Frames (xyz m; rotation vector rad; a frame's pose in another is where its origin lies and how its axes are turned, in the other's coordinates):
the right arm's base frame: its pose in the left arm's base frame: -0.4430 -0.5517 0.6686 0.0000 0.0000 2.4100
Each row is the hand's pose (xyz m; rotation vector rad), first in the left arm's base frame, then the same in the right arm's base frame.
Working: the left arm's base frame: its pose in the right arm's base frame: 0.0389 -0.7065 -0.6686 0.0000 0.0000 -2.4100

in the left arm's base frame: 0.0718 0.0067 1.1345 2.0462 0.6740 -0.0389
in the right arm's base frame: -0.0100 -0.7594 0.4659 1.5945 -1.9557 -1.2838
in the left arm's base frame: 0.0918 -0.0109 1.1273 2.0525 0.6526 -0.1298
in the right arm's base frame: -0.0367 -0.7597 0.4587 1.6043 -2.0100 -1.3448
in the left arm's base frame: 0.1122 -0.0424 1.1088 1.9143 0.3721 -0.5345
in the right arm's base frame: -0.0729 -0.7499 0.4402 -1.3426 2.1520 1.7877
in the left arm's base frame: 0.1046 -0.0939 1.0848 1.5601 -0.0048 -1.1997
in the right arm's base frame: -0.1016 -0.7065 0.4162 -0.6293 1.6582 1.8770
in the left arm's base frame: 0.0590 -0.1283 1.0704 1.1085 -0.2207 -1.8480
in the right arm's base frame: -0.0907 -0.6504 0.4018 -0.1849 1.0818 1.6837
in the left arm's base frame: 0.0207 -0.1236 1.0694 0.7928 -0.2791 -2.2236
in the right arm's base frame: -0.0590 -0.6283 0.4008 -0.0201 0.7371 1.4806
